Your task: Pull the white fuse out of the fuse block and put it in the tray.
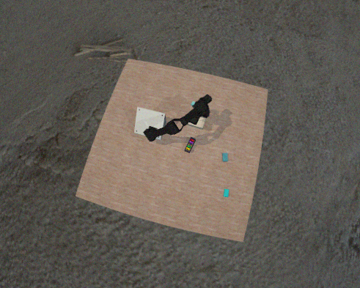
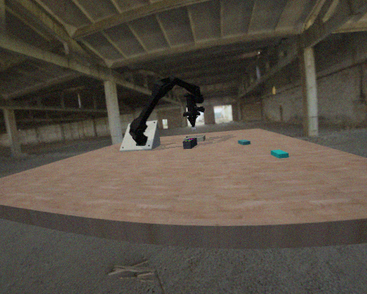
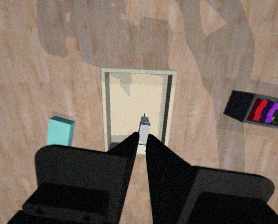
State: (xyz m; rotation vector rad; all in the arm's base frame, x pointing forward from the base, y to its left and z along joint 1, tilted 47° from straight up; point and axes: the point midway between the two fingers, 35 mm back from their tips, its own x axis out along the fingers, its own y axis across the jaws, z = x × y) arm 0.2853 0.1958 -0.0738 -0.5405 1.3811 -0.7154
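Now: gripper tip 1 cm to the right of the tray and 9 cm above it. From my gripper tip the other things lie so: white fuse 1 cm below.
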